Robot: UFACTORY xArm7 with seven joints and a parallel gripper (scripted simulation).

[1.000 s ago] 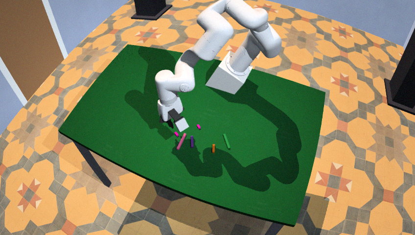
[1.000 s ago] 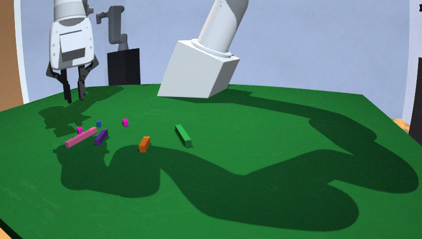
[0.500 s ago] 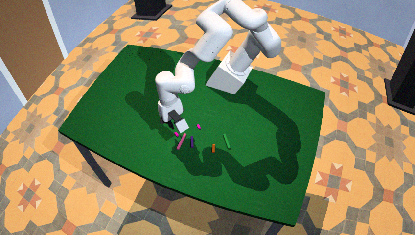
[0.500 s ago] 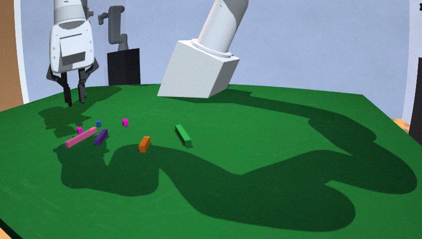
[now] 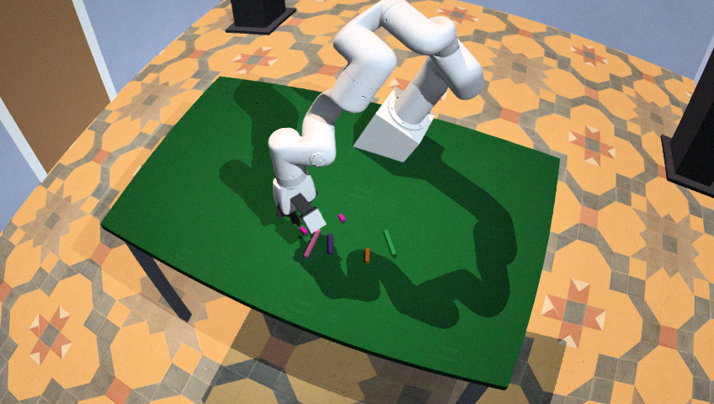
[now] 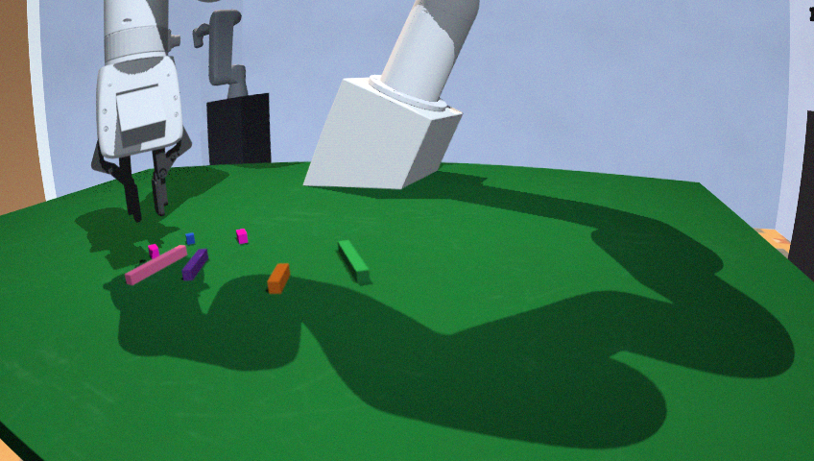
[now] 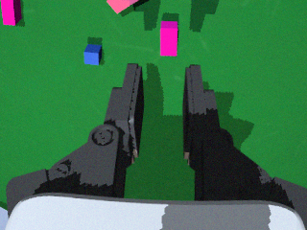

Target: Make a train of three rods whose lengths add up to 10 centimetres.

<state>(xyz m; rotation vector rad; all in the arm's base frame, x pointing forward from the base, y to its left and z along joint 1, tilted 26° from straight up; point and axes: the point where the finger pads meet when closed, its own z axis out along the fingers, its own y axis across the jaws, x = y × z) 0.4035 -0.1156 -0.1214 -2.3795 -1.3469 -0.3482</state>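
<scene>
The blue rod is 50 mm behind my hand, 20 mm to the left of it and 60 mm below it. Also, from my hand: purple rod (20 mm ahead, 90 mm to the left, 60 mm below); pink rod (30 mm ahead, 40 mm to the left, 60 mm below); magenta rod (70 mm behind, 80 mm to the left, 60 mm below).
</scene>
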